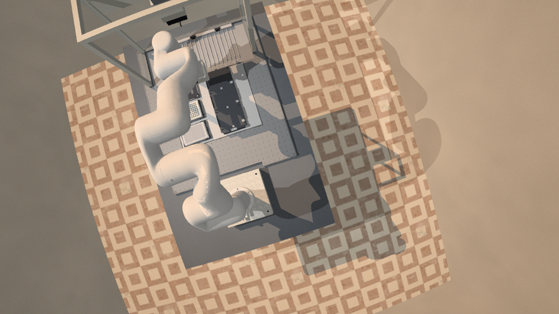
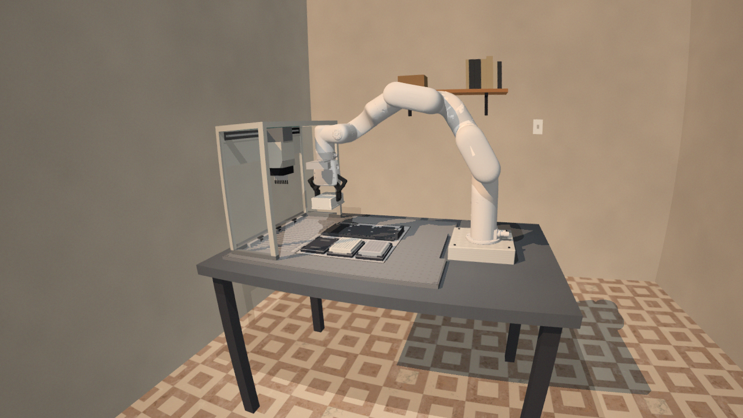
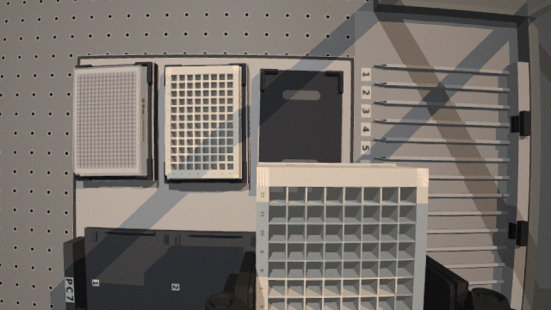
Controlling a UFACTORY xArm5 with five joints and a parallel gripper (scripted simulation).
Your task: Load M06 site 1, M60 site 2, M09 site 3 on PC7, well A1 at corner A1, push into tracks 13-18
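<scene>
My hand is 100 mm past the plate carrier PC7, 100 mm to the left of it and 160 mm above it. Also, from my hand: white plate: 120 mm behind, 100 mm to the left, 150 mm below; deep-well block M09: 10 mm below; plate nest S3: 10 mm behind, 100 mm to the left, 170 mm below.
</scene>
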